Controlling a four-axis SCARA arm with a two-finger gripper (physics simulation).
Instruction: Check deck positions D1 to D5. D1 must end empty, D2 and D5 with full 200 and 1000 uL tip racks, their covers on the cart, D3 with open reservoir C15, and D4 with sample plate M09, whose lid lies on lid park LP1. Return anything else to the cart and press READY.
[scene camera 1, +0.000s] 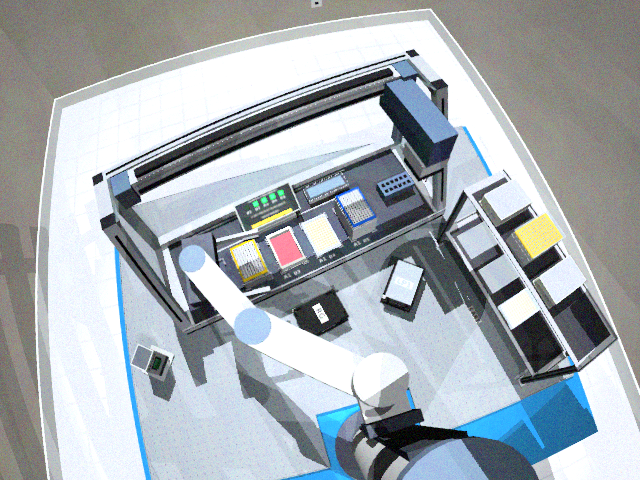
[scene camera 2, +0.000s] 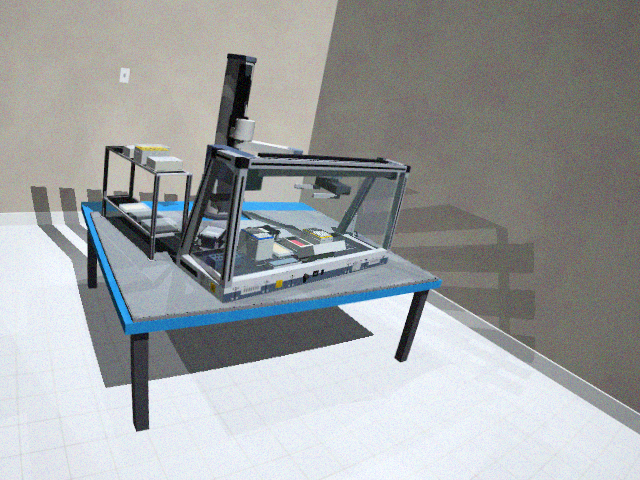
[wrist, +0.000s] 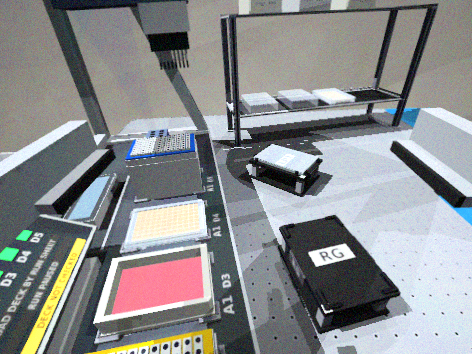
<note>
My gripper (wrist: 248, 133) carries nothing. Further things: a blue-rimmed box (scene camera 1: 357, 217), a pipetting head (wrist: 165, 32) and a trough (wrist: 90, 208).
</note>
